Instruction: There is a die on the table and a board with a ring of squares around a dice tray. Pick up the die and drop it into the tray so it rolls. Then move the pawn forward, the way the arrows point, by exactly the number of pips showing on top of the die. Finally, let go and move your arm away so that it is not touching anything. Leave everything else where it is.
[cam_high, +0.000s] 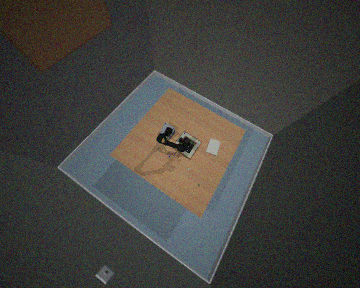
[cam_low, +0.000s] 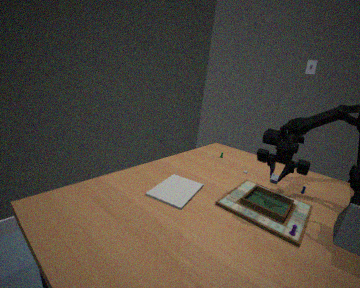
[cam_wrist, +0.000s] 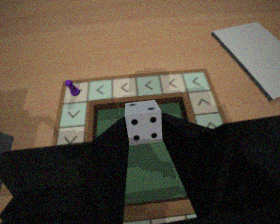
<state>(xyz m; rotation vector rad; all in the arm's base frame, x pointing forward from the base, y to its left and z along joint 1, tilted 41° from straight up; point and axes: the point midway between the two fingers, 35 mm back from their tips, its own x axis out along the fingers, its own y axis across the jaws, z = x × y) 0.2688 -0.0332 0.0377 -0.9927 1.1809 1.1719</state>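
The white die is right at my gripper tip. From my gripper tip the other things lie so: blue pawn (12 cm behind, 25 cm to the right, 10 cm below); then green dice tray (11 cm below); then purple pawn (10 cm behind, 12 cm to the left, 9 cm below).
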